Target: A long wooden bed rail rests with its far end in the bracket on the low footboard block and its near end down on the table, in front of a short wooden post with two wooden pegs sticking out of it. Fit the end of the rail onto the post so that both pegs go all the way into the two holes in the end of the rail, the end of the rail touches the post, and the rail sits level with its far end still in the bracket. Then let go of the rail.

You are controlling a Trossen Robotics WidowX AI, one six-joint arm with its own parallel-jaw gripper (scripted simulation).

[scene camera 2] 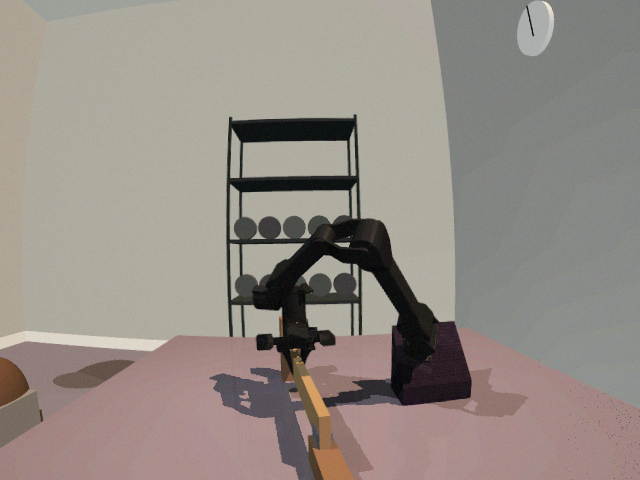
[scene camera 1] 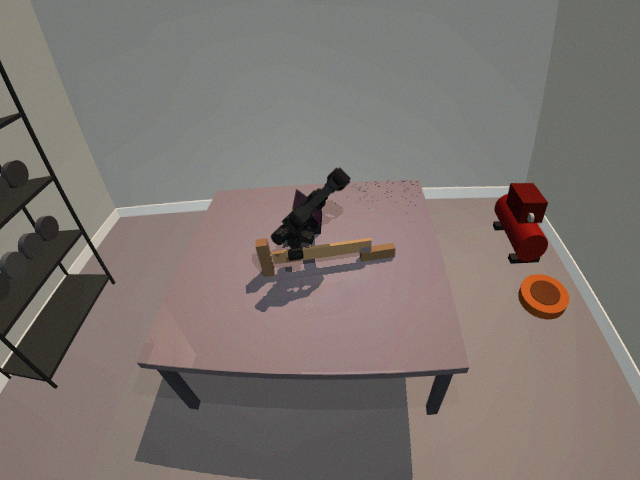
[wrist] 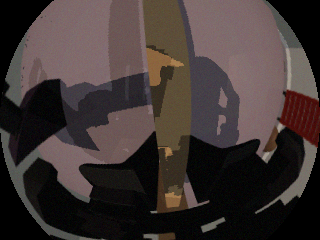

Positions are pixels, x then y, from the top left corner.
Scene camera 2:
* my gripper: 296, 373
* wooden rail: 315, 408
